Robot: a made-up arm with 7 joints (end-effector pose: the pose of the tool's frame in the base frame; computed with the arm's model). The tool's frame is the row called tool.
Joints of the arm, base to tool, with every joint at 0 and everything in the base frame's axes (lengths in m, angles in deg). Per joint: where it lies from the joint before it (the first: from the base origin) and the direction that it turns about. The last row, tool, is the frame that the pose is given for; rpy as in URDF.
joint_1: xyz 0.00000 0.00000 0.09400 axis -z
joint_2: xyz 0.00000 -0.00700 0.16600 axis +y
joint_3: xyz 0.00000 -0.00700 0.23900 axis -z
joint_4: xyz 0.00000 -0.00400 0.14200 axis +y
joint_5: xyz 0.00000 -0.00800 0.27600 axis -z
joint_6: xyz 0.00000 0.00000 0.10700 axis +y
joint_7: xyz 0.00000 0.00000 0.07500 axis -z
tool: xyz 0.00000 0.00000 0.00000 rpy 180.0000 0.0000 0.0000
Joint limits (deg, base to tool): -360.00..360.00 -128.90..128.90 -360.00..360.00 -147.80..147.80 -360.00..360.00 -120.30..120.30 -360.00..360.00
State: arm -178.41 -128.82 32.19 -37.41 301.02 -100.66 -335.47
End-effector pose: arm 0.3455 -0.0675 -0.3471 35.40 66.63 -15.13
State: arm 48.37 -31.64 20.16 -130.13 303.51 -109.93 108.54
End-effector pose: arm -0.1839 0.2146 0.2279 -61.08 -111.58 -127.13
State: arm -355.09 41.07 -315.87 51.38 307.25 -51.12 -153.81
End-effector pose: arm 0.5584 -0.3236 0.6491 -66.39 -130.19 -35.90
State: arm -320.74 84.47 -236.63 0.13 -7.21 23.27 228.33
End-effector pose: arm 0.6180 -0.5501 0.3638 -108.13 40.92 67.45
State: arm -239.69 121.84 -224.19 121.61 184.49 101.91 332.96
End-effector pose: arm -0.3953 -0.1722 0.3455 -56.86 42.15 -20.23
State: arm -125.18 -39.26 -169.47 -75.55 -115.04 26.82 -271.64
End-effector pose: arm 0.0757 0.0881 0.9023 115.81 -44.37 15.36
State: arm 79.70 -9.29 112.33 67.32 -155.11 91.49 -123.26
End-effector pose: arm -0.3529 0.1386 0.8259 -93.86 -123.55 -10.35
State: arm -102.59 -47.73 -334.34 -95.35 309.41 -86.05 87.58
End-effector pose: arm 0.0165 -0.4801 0.1829 37.47 -29.84 -37.01
